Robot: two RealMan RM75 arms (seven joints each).
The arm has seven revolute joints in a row. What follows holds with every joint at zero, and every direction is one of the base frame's.
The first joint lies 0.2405 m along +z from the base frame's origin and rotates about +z.
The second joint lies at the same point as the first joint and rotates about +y.
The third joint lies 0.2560 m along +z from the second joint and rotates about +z.
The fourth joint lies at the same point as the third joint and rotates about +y.
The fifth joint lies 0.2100 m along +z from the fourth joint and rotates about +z.
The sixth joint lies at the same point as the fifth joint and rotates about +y.
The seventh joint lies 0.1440 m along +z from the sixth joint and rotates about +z.
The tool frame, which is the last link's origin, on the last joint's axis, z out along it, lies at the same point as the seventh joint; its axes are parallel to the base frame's.
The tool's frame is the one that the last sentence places.
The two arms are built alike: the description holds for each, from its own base.
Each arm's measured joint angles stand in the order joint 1, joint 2, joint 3, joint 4, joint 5, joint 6, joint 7.
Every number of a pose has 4 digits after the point. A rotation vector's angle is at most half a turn.
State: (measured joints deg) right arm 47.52 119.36 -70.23 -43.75 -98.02 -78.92 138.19; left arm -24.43 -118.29 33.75 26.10 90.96 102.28 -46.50
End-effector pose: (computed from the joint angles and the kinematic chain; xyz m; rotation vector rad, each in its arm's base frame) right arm 0.0939 0.3818 -0.0464 2.6155 -1.3333 -0.6352; left arm -0.2630 0.2948 0.0297 -2.3063 -0.0840 -1.1758
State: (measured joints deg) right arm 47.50 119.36 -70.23 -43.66 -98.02 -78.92 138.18; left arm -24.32 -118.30 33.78 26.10 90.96 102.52 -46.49
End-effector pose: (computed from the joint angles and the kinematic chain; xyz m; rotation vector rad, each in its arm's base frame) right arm 0.0943 0.3817 -0.0466 2.6143 -1.3354 -0.6345; left arm -0.2631 0.2938 0.0297 -2.3071 -0.0832 -1.1791
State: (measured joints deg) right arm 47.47 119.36 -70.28 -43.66 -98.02 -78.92 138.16; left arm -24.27 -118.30 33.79 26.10 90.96 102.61 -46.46
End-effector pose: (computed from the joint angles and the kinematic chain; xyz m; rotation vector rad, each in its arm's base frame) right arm 0.0945 0.3815 -0.0467 2.6145 -1.3352 -0.6335; left arm -0.2632 0.2934 0.0298 -2.3072 -0.0825 -1.1800
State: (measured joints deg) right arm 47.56 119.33 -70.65 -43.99 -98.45 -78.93 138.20; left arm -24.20 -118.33 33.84 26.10 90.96 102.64 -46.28
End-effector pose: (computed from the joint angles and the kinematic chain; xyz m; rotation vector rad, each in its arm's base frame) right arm 0.0938 0.3811 -0.0473 2.6263 -1.3243 -0.6176; left arm -0.2634 0.2930 0.0295 -2.3071 -0.0801 -1.1790
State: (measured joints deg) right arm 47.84 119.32 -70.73 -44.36 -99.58 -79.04 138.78; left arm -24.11 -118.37 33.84 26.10 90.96 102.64 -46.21
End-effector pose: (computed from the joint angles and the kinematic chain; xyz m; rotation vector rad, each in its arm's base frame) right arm 0.0932 0.3813 -0.0478 2.6388 -1.3218 -0.5908; left arm -0.2637 0.2925 0.0292 -2.3062 -0.0809 -1.1784
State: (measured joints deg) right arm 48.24 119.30 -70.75 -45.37 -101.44 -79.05 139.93; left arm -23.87 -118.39 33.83 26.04 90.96 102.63 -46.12
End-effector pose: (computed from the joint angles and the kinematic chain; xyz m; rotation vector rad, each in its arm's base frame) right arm 0.0914 0.3824 -0.0473 2.6631 -1.3187 -0.5548; left arm -0.2649 0.2913 0.0289 -2.3044 -0.0854 -1.1764
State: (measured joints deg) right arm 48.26 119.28 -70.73 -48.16 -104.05 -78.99 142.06; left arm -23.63 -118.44 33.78 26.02 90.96 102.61 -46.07
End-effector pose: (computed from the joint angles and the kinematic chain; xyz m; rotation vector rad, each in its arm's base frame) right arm 0.0876 0.3846 -0.0432 2.7051 -1.3139 -0.5203; left arm -0.2661 0.2901 0.0287 -2.3018 -0.0904 -1.1748
